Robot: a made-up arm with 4 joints. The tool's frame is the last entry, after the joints.
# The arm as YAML. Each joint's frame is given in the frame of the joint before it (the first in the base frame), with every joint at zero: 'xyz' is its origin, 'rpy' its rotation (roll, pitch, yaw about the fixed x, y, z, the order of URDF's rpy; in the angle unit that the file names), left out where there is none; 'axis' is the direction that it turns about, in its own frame. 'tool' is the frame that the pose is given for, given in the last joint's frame.
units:
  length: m
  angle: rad
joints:
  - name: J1
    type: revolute
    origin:
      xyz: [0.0, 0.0, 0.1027]
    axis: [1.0, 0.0, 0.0]
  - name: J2
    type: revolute
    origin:
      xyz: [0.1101, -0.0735, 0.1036]
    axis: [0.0, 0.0, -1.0]
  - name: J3
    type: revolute
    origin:
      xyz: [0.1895, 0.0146, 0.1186]
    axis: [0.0, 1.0, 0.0]
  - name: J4
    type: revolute
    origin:
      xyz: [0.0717, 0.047, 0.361]
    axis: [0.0, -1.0, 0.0]
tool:
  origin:
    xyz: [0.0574, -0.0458, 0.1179]
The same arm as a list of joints. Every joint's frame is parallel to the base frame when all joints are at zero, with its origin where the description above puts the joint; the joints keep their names.
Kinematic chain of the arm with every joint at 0, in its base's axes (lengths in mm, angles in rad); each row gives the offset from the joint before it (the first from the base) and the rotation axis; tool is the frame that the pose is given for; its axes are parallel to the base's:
J1: xyz 0 0 102.7 axis +x
J2: xyz 110.1 -73.5 103.6 axis -z
J3: xyz 189.5 14.6 118.6 axis +y
J4: xyz 71.7 47 361 axis -y
tool: xyz 57.4 -45.8 117.9

